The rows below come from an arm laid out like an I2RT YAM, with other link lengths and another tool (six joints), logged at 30 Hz.
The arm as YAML. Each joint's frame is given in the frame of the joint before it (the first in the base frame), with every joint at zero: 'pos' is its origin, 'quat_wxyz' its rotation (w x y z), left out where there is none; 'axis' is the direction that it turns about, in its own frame. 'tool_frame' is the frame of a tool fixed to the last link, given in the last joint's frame.
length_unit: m
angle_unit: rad
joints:
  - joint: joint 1
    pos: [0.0, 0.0, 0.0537]
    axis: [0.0, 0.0, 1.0]
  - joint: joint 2
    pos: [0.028, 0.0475, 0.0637]
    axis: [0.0, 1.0, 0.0]
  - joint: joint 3
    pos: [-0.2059, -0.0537, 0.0]
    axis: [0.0, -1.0, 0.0]
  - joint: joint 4
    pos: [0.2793, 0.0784, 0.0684]
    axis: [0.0, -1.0, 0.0]
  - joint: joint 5
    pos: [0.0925, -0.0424, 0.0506]
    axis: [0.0, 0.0, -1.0]
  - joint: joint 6
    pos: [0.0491, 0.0, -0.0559]
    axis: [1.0, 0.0, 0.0]
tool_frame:
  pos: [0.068, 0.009, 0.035]
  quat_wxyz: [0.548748, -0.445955, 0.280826, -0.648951]
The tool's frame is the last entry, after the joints.
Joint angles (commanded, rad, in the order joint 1, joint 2, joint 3, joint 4, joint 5, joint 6), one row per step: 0.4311, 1.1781, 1.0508, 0.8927, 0.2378, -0.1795; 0.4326, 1.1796, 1.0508, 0.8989, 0.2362, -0.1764; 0.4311, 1.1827, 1.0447, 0.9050, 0.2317, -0.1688; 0.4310, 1.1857, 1.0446, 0.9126, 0.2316, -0.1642; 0.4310, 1.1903, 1.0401, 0.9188, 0.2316, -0.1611; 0.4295, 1.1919, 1.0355, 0.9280, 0.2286, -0.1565; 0.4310, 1.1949, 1.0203, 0.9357, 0.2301, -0.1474; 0.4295, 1.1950, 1.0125, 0.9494, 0.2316, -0.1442
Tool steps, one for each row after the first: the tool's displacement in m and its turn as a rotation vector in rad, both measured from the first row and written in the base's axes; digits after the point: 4 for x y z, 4 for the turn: -0.0007, 0.0004, 0.0003, 0.0032, -0.0045, 0.0047; 0.0006, 0.0007, -0.0024, 0.0047, -0.0023, 0.0116; 0.0005, 0.0005, -0.0024, 0.0098, -0.0061, 0.0147; 0.0020, 0.0010, -0.0050, 0.0109, -0.0032, 0.0168; 0.0021, 0.0007, -0.0062, 0.0136, -0.0064, 0.0206; 0.0043, 0.0018, -0.0126, 0.0170, 0.0043, 0.0270; 0.0039, 0.0007, -0.0141, 0.0226, -0.0003, 0.0267
